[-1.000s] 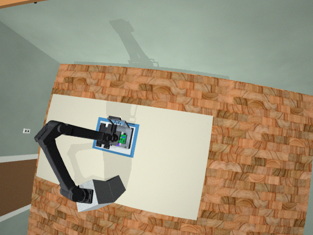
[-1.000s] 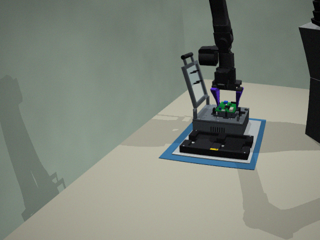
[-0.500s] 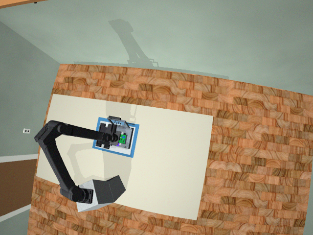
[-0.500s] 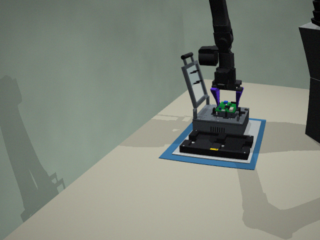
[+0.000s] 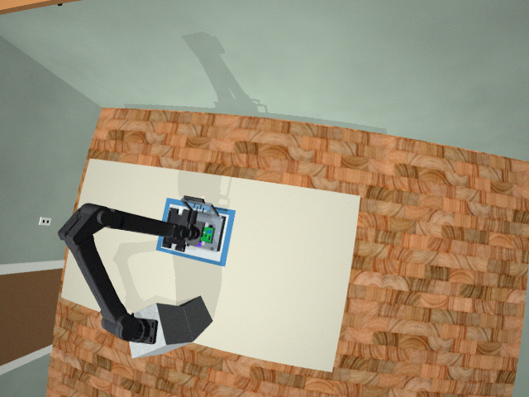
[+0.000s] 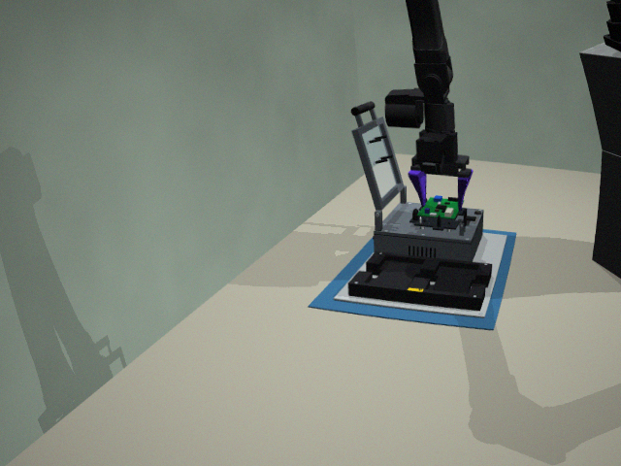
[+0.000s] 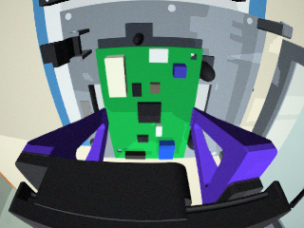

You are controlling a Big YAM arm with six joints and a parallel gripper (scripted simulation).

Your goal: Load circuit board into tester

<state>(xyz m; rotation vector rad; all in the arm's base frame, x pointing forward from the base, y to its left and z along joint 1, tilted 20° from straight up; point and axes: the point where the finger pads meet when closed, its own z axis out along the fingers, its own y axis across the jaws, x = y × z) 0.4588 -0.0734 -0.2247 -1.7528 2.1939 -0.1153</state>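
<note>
The green circuit board lies right at my hand. From my hand the other things lie so: tester: 40 mm ahead, 30 mm to the left, 20 mm above; then tester lid: 120 mm ahead, 20 mm to the right, 90 mm above; then tester plate: 10 mm ahead, 10 mm to the left, 20 mm below.
</note>
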